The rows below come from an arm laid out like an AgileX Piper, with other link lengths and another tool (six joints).
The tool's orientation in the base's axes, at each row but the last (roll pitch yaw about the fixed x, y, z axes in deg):
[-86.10 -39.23 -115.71]
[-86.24 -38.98 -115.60]
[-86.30 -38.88 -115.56]
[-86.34 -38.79 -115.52]
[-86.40 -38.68 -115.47]
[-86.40 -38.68 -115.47]
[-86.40 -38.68 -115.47]
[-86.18 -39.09 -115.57]
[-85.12 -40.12 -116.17]
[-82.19 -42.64 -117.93]
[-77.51 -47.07 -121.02]
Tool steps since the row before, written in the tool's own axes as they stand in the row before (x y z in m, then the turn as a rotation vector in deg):
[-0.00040 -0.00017 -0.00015 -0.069 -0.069 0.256]
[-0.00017 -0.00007 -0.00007 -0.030 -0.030 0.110]
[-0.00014 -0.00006 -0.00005 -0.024 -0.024 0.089]
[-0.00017 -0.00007 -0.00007 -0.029 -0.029 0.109]
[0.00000 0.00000 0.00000 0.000 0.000 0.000]
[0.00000 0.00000 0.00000 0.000 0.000 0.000]
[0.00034 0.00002 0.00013 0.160 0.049 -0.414]
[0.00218 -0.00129 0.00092 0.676 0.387 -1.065]
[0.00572 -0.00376 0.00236 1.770 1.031 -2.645]
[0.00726 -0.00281 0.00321 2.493 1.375 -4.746]
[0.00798 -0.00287 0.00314 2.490 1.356 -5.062]
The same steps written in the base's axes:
[0.00003 0.00044 -0.00013 0.273 -0.011 0.023]
[0.00001 0.00019 -0.00006 0.117 -0.004 0.010]
[0.00001 0.00015 -0.00004 0.095 -0.004 0.008]
[0.00001 0.00019 -0.00006 0.116 -0.005 0.010]
[0.00000 0.00000 0.00000 0.000 0.000 0.000]
[0.00000 0.00000 0.00000 0.000 0.000 0.000]
[0.00000 -0.00030 0.00020 -0.444 0.021 0.042]
[0.00039 -0.00112 0.00242 -1.286 -0.286 0.071]
[0.00102 -0.00254 0.00670 -3.239 -0.815 0.183]
[0.00099 -0.00410 0.00729 -5.485 -0.707 0.212]
[0.00061 -0.00373 0.00821 -5.771 -0.575 0.176]

